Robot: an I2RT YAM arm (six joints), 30 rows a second.
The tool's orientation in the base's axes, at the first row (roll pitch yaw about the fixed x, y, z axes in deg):
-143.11 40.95 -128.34
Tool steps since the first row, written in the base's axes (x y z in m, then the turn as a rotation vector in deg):
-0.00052 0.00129 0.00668 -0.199 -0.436 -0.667
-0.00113 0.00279 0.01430 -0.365 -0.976 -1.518
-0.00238 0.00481 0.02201 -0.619 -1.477 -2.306
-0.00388 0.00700 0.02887 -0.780 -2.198 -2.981
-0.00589 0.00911 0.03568 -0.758 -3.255 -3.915
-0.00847 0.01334 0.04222 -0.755 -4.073 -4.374
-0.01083 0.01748 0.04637 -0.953 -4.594 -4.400
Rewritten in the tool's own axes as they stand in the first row. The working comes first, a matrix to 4 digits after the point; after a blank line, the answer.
The tool's axes in the first row as the columns of a matrix, in the base's axes (used below as rounded here):
-0.4685 -0.3833 0.7960
-0.5924 0.8047 0.0388
-0.6554 -0.4534 -0.6041

-0.00490 -0.00179 -0.00440 0.789 0.028 0.228
-0.01050 -0.00381 -0.00943 1.744 0.043 0.589
-0.01616 -0.00520 -0.01500 2.676 0.094 0.843
-0.02125 -0.00597 -0.02026 3.621 -0.118 1.095
-0.02602 -0.00659 -0.02589 4.849 -0.554 1.635
-0.03161 -0.00516 -0.03173 5.633 -1.005 1.883
-0.03567 -0.00281 -0.03595 6.052 -1.337 1.721

